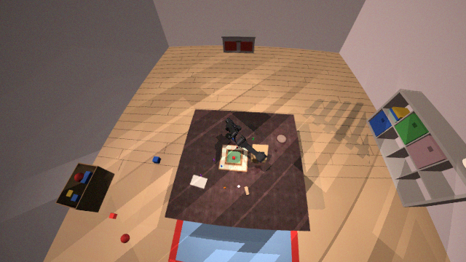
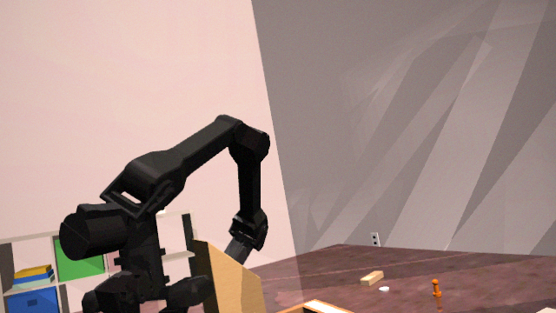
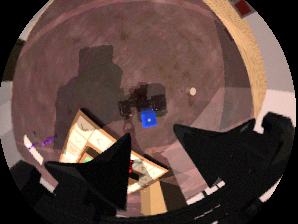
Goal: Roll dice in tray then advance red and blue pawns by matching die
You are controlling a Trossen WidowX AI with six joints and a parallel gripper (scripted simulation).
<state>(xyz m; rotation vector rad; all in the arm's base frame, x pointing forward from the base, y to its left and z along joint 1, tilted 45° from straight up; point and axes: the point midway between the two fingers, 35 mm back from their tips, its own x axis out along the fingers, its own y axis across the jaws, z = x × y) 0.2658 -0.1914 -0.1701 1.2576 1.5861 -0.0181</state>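
My gripper tip is now 12 cm to the right of the red pawn, 4 cm above it and 3 cm past it. Also, from my gripper tip: blue pawn (32 cm to the left, 13 cm ahead, 4 cm below); then green tray (23 cm to the left, 6 cm below); then green pawn (22 cm behind, 5 cm below, 1 cm to the left).
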